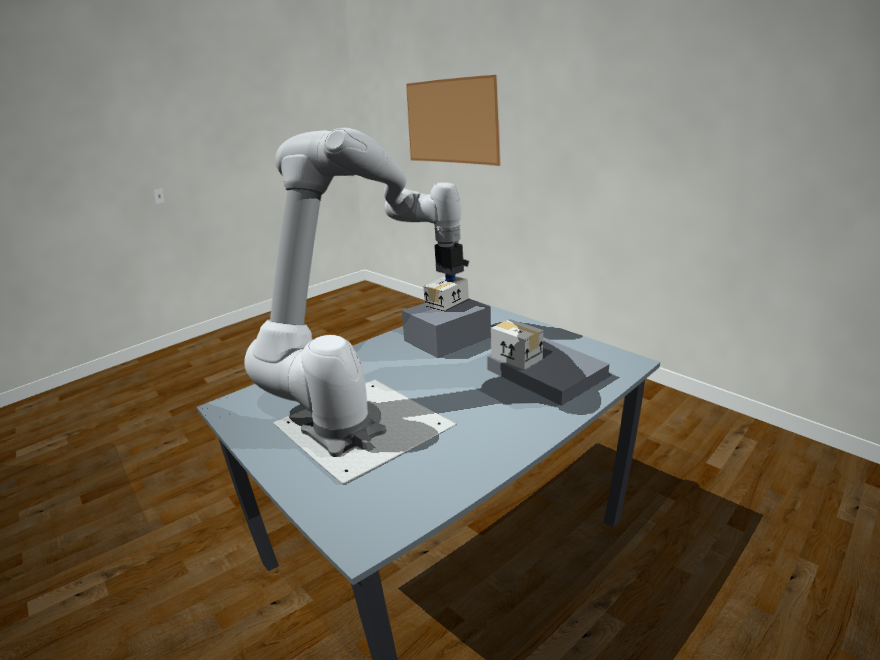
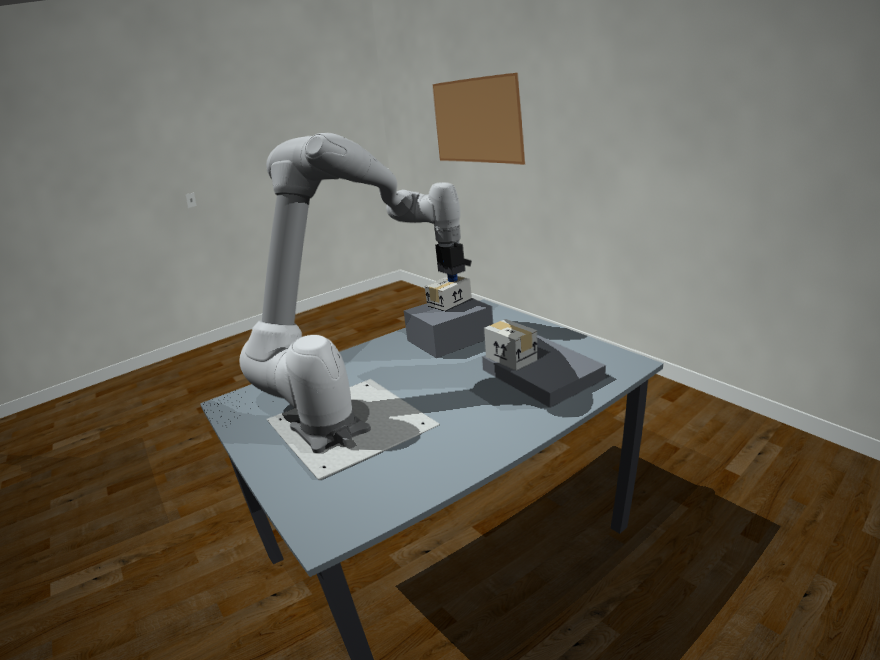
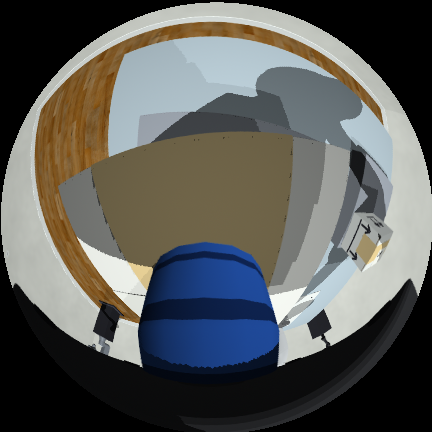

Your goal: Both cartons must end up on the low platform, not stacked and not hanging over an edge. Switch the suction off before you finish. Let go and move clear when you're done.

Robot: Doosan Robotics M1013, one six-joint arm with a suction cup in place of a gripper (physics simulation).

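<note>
One carton, white with tan tape, rests upright on the tall grey block at the back of the table. My suction cup, blue, stands upright against this carton's top and looks pressed in. Whether the suction holds cannot be seen. The other carton stands upright on the low platform, close to its left corner, apart from the cup.
The tall block stands to the left of the low platform on the blue-grey table. The arm's white base plate lies at the near left. A brown board hangs on the wall.
</note>
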